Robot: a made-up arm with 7 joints. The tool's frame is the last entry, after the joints.
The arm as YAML. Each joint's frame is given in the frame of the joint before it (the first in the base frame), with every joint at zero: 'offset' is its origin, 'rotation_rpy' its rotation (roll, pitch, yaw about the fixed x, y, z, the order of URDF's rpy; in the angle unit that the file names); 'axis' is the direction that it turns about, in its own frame. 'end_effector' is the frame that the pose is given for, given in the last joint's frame.
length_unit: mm
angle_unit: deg
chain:
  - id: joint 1
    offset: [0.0, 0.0, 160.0]
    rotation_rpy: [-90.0, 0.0, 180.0]
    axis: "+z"
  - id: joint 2
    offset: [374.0, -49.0, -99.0]
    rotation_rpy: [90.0, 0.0, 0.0]
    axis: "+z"
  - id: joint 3
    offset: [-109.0, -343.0, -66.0]
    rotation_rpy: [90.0, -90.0, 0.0]
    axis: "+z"
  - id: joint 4
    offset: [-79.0, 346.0, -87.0]
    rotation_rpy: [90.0, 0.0, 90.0]
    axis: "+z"
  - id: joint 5
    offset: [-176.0, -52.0, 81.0]
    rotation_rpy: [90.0, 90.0, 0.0]
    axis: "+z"
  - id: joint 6
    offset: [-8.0, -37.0, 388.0]
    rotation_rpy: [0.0, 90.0, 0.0]
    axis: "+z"
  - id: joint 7
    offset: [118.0, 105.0, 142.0]
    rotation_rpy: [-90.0, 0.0, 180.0]
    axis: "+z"
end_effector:
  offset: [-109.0, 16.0, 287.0]
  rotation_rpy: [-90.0, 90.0, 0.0]
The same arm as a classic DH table. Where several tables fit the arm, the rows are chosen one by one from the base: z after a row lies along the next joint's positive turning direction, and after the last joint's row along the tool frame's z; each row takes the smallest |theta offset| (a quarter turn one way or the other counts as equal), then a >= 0, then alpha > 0; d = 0 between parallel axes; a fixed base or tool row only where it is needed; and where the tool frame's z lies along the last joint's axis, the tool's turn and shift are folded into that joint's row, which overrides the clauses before.
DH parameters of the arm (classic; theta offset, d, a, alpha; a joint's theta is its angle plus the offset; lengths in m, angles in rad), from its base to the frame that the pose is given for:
base (fixed): 0.0000 0.1600 0.0000 1.5708
joint 1: 0.0000 -0.0990 -0.3740 -1.5708
joint 2: 0.0000 -0.0170 0.1090 -1.5708
joint 3: 0.0000 0.2560 0.3460 1.5708
joint 4: 0.0000 0.0020 -0.1760 1.5708
joint 5: 0.0000 0.4400 -0.0370 1.5708
joint 6: -1.5708 0.1340 0.1180 1.5708
joint 7: 0.0000 0.1820 0.1090 1.5708
tool (fixed): -1.5708 0.0160 0.0000 0.0000

